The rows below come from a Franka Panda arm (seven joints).
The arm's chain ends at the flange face. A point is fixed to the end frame.
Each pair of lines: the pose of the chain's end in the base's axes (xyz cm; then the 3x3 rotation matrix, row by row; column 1 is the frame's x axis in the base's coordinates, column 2 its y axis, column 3 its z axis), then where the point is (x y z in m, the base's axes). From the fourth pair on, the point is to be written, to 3 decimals.
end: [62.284, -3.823, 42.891], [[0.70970, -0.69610, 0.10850], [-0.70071, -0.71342, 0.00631], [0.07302, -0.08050, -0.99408]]
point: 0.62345 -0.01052 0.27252
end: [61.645, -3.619, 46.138], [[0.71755, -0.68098, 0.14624], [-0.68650, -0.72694, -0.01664], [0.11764, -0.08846, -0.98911]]
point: 0.62258 -0.01239 0.30447
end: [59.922, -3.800, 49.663], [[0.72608, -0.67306, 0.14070], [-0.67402, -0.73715, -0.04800], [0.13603, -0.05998, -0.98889]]
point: 0.60417 -0.01938 0.33898
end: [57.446, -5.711, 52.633], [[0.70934, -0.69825, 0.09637], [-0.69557, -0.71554, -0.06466], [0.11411, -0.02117, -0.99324]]
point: 0.573 -0.041 0.368
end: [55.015, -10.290, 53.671], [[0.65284, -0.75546, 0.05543], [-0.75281, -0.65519, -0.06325], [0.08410, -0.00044, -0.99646]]
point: 0.545 -0.085 0.379
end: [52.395, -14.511, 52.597], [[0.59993, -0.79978, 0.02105], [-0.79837, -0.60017, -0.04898], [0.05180, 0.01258, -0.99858]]
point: 0.515 -0.124 0.369
